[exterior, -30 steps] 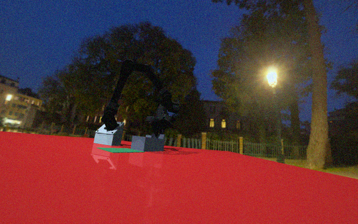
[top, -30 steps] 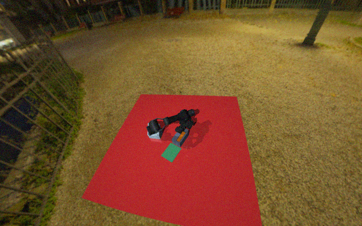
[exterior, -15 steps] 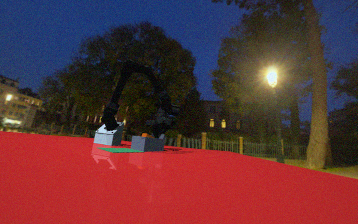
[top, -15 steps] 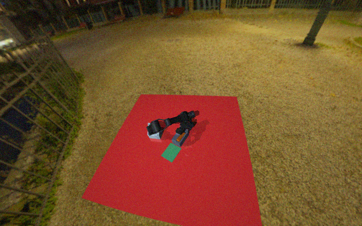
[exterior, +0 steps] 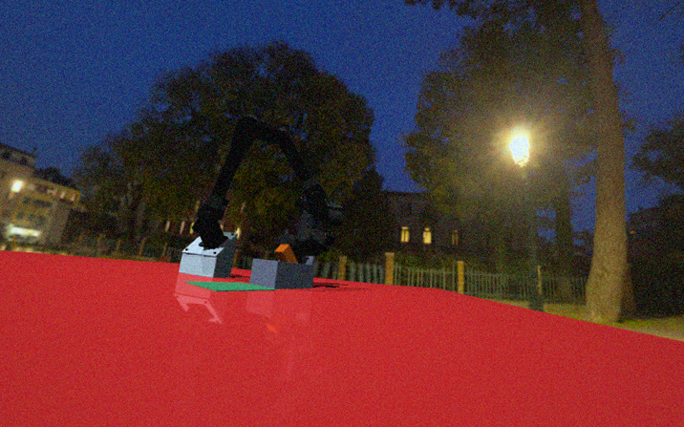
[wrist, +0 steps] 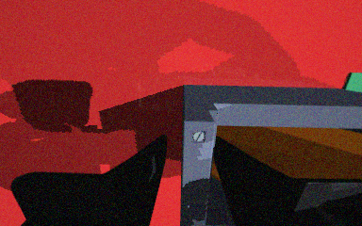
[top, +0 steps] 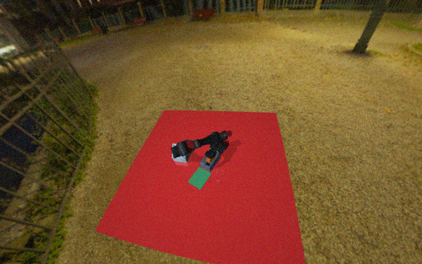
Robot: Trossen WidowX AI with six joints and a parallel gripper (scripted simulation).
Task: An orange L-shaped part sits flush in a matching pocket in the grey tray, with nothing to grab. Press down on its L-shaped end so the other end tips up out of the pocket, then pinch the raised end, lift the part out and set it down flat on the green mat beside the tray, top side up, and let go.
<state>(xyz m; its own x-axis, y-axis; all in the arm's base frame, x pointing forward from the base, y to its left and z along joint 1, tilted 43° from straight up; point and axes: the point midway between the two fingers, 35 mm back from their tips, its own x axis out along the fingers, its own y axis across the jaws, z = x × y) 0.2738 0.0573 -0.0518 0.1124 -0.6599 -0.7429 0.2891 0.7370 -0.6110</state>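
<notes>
Now: gripper tip 50 mm to the left of the orange L-shaped part, 20 mm past it and 10 mm below it. From my gripper tip the other things lie so: green mat 210 mm to the right, 70 mm behind, 50 mm below.
</notes>
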